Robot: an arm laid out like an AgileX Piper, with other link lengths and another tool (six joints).
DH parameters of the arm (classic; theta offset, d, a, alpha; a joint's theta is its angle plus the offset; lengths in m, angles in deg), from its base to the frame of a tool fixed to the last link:
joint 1: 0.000 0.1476 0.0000 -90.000
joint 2: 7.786 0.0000 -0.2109 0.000
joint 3: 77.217 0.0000 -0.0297 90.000
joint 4: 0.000 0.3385 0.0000 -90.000
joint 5: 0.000 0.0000 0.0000 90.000
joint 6: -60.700 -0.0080 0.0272 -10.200
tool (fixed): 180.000 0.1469 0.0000 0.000
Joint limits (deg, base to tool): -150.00..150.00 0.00..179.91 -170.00..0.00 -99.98..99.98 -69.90..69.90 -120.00..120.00
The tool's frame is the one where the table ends.
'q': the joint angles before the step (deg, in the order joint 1, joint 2, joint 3, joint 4, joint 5, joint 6). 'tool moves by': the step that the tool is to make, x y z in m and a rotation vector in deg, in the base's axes. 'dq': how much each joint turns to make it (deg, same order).
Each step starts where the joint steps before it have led.
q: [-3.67, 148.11, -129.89, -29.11, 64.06, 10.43]
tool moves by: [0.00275, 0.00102, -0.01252, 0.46, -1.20, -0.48]
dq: [0.00, 1.31, -0.05, -0.12, -1.96, 1.66]
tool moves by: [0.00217, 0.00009, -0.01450, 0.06, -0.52, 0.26]
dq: [0.00, 1.67, -0.18, -0.39, -1.88, 0.85]
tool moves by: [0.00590, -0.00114, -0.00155, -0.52, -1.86, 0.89]
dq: [0.00, 0.63, -0.62, -0.81, -2.01, 0.35]
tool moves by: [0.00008, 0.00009, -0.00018, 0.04, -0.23, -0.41]
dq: [0.00, 0.06, -0.08, -0.10, 0.01, 0.51]
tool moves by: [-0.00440, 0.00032, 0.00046, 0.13, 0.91, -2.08]
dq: [0.00, 0.00, -0.11, -0.07, 1.89, 1.38]
